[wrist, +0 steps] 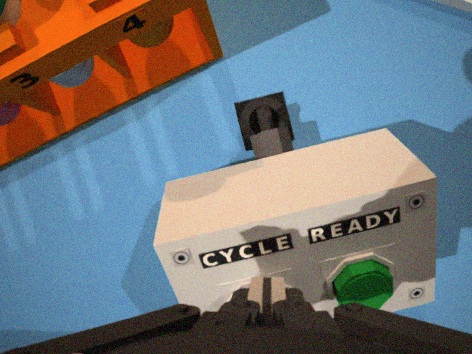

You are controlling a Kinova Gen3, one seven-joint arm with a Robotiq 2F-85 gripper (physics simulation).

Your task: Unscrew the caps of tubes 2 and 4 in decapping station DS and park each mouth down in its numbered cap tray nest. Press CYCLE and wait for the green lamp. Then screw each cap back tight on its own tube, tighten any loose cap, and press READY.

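Frame: origin at the arm's base, x ahead, y left, z up, level; centimetres.
Where they show: gripper, fingertip midpoint: [267,300].
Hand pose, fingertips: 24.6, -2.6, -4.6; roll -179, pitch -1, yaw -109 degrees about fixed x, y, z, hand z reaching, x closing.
Observation:
After its pixels a point has its place, as x, y, z.
The light control box [300,185] {28.7, -5.6, -4.9} carries the labels CYCLE [246,250] {27.0, -2.6, -3.8} and READY [355,225] {26.4, -7.1, -3.9}. The green button [364,284] {23.9, -6.7, -4.4} is under READY. My gripper [267,300] {24.6, -2.6, -4.6} is shut, with its fingertips together and nothing between them. The tips are in front of the panel below the CYCLE label, and they and the gripper body hide the button there. Whether they touch it cannot be told. Part of an orange numbered holder [177,55] {38.5, -2.1, -11.2} shows at the upper left, with the marks 3 and 4 and round shapes in its openings. The tubes and caps cannot be made out clearly.
A dark square fitting [241,120] {33.4, -4.3, -11.6} with a grey stub stands just behind the control box, between it and the orange holder. The blue surface [380,60] {33.9, -13.5, -11.6} lies around them. A pale edge [457,5] {35.4, -19.3, -11.3} shows at the top right corner.

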